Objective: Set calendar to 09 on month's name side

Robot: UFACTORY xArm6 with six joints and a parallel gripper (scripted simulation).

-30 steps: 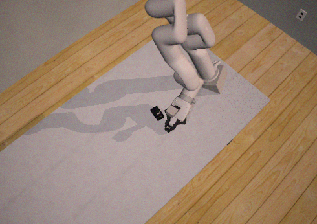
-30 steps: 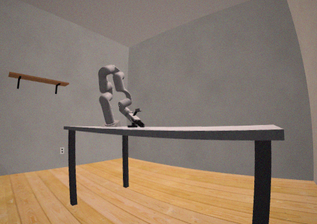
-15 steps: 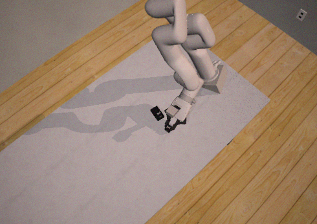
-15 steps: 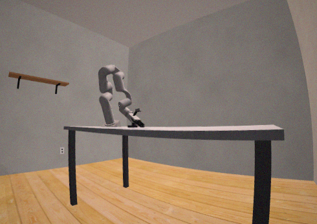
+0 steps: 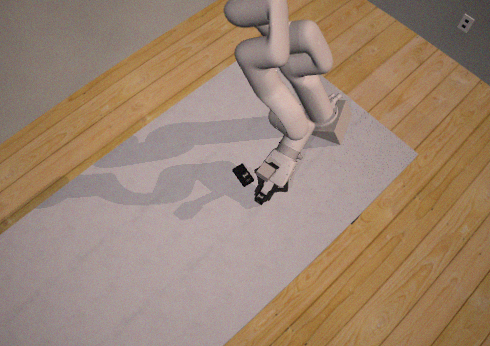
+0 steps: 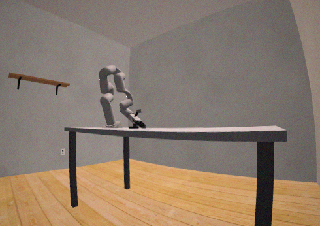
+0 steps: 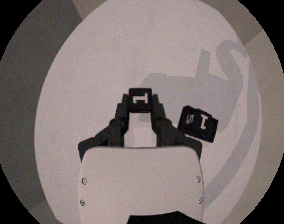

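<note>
My gripper is now 9 cm to the left of the black cube and 1 cm short of it. The rest, counted from my hand: black date cube (2 cm ahead, 1 cm below).
</note>
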